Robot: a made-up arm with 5 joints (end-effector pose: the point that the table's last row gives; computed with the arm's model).
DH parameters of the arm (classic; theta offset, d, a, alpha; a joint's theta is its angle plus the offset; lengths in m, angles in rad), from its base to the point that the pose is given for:
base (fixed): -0.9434 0 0.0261 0
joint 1: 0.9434 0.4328 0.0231 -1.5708
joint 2: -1.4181 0 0.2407 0
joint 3: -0.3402 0 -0.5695 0
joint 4: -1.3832 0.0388 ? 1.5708
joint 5: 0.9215 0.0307 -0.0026 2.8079
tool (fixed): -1.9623 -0.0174 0 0
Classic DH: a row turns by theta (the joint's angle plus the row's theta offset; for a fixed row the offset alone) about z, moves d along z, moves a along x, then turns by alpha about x.
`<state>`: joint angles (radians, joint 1 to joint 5).
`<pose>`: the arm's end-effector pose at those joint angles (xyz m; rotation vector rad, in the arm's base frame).
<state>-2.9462 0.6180 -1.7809 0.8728 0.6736</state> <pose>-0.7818 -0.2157 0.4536 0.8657 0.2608 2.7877</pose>
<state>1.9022 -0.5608 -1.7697 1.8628 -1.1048</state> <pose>-0.1356 0.2795 1.1002 -0.6104 0.4426 -2.8487</pose>
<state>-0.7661 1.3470 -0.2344 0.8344 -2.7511</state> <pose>-0.1401 0.1837 0.0775 2.4918 -0.7444 1.1344</pose>
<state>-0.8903 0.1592 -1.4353 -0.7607 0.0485</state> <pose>0.4723 -0.5223 0.6783 -1.0960 -2.0265 -0.1478</pose>
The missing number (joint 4, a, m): -0.0567
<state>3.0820 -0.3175 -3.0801 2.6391 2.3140</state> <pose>0.2025 -0.0657 1.1873 0.6761 0.4481 0.8456</pose>
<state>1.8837 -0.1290 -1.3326 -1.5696 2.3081</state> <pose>-0.1852 0.4904 0.7707 2.7662 1.1271 -0.5172</pose>
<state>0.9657 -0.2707 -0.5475 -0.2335 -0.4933</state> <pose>0.2913 0.4533 0.3968 0.4624 -1.3125 1.6336</pose>
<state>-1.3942 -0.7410 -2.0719 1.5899 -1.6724</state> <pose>0.0651 -0.0454 1.2322 -1.0219 -0.1187 0.6344</pose>
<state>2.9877 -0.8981 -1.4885 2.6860 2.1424</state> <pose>-0.1915 -0.0224 1.0288 0.0799 -0.4440 1.1353</pose>
